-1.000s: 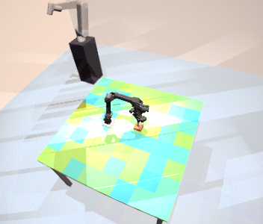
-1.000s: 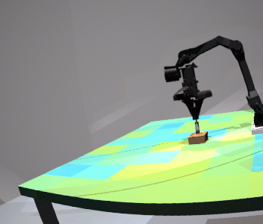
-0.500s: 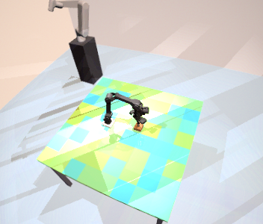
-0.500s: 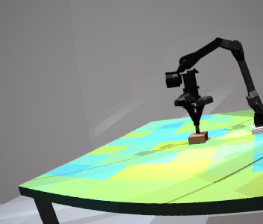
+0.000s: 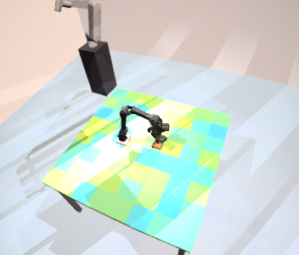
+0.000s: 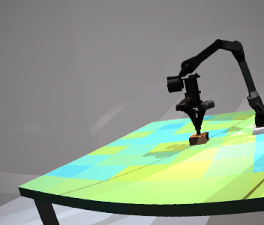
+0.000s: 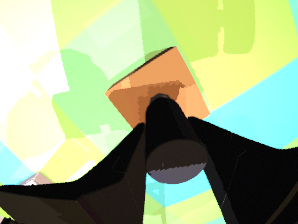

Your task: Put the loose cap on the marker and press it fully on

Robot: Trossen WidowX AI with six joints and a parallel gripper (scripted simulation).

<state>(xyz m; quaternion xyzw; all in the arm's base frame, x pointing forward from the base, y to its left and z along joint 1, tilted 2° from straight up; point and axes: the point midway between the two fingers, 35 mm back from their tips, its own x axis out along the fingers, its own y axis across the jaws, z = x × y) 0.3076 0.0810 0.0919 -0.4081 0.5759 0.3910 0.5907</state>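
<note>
Now: gripper tip 1 cm below the marker cap. The rest, counted from my gripper tip: orange holder block 6 cm below.
</note>
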